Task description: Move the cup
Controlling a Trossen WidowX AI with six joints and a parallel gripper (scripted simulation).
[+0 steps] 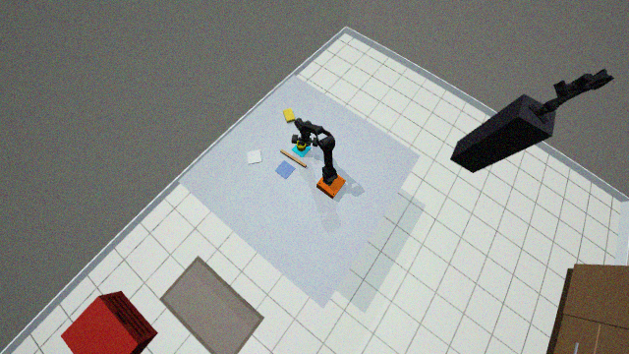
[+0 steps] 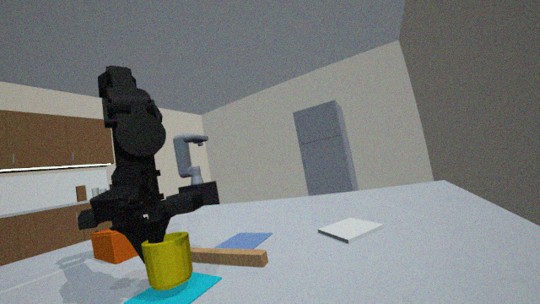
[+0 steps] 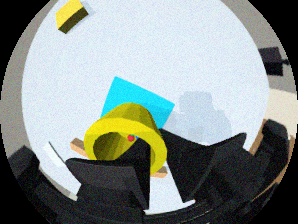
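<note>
My gripper tip is now 3 cm short of the cyan pad, 1 cm to the right of it and 6 cm above it. Round my gripper tip: small yellow block 28 cm ahead, 17 cm to the right, 4 cm below; then wooden bar 3 cm ahead, 12 cm to the left, 5 cm below; then yellow cup 2 cm ahead, 1 cm to the left.
</note>
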